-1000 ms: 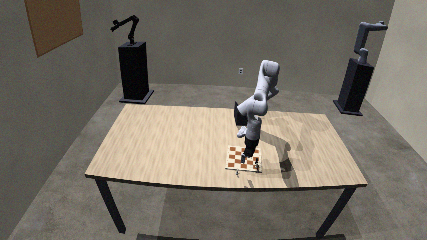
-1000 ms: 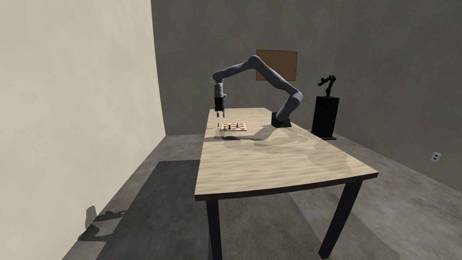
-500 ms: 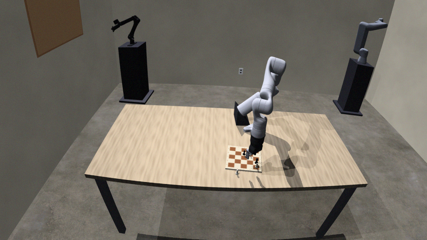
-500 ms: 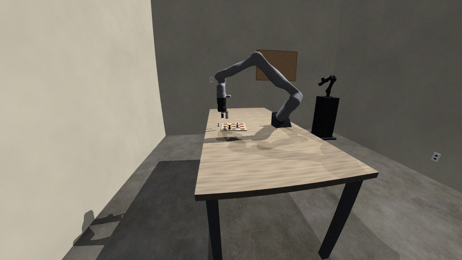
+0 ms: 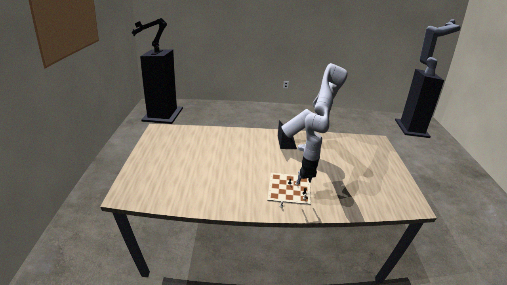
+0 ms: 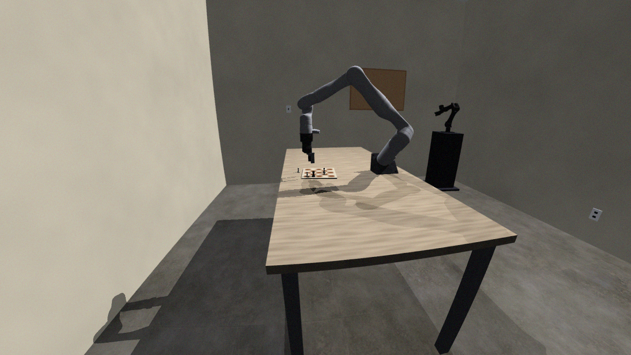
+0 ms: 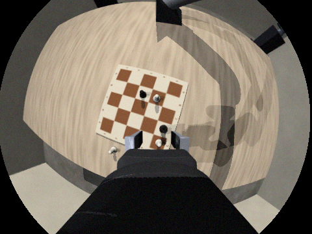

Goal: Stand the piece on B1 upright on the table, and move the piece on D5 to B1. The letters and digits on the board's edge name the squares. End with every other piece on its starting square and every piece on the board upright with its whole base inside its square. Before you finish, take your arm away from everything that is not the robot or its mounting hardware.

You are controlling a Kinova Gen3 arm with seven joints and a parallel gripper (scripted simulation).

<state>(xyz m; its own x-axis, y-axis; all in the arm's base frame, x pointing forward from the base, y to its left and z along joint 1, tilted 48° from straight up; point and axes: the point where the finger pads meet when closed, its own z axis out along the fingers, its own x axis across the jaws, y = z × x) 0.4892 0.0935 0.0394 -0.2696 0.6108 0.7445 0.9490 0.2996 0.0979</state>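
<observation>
The chessboard is 110 mm below my hand, 60 mm to the right of it and 50 mm behind it.
</observation>
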